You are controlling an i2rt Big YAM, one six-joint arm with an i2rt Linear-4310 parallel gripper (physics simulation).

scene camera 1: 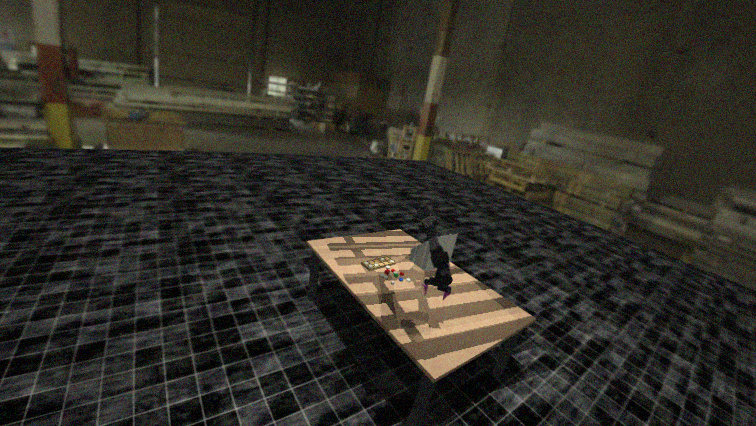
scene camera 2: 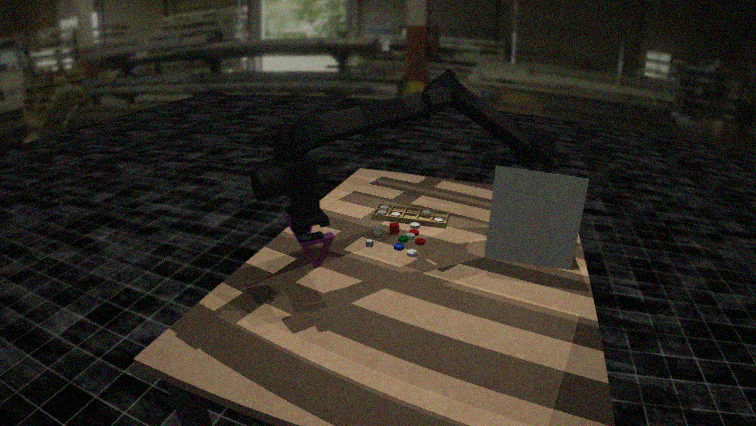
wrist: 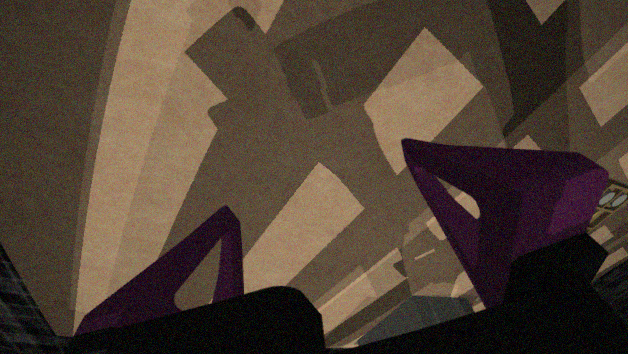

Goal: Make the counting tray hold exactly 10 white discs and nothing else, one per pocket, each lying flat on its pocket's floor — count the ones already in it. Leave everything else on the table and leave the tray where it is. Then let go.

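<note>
The counting tray lies at the far part of the table, with several pale discs in its pockets; the exact count and how they lie are too small to tell. Outside it, in scene camera 2, are a white disc near its front edge, another white disc nearer the camera, and a pale piece to the left. My gripper is open and empty, above the table, to the left of the loose pieces in scene camera 2 and apart from them.
Among the loose pieces are a red block or stack, two red discs, a green disc, a blue disc and a small pale piece. A grey upright panel stands at the right. Striped shadows cross the table.
</note>
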